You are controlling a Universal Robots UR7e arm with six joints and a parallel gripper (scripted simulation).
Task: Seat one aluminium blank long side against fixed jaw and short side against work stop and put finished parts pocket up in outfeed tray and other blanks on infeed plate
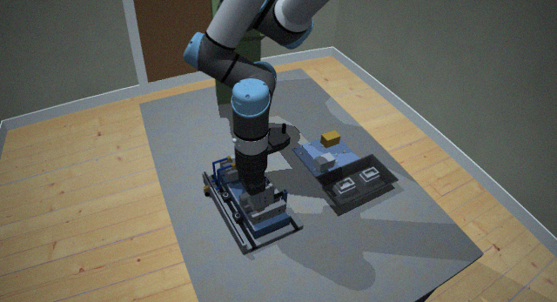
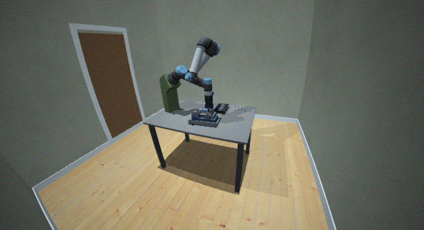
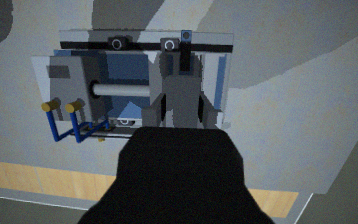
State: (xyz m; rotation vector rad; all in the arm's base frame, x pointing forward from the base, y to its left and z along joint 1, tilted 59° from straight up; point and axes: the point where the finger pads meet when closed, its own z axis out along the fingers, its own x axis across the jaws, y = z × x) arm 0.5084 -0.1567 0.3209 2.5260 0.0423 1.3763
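The vise is 7 cm behind my hand, 2 cm to the left of it and 9 cm below it. From my hand the other things lie so: brass blank: 12 cm behind, 41 cm to the left, 10 cm below.
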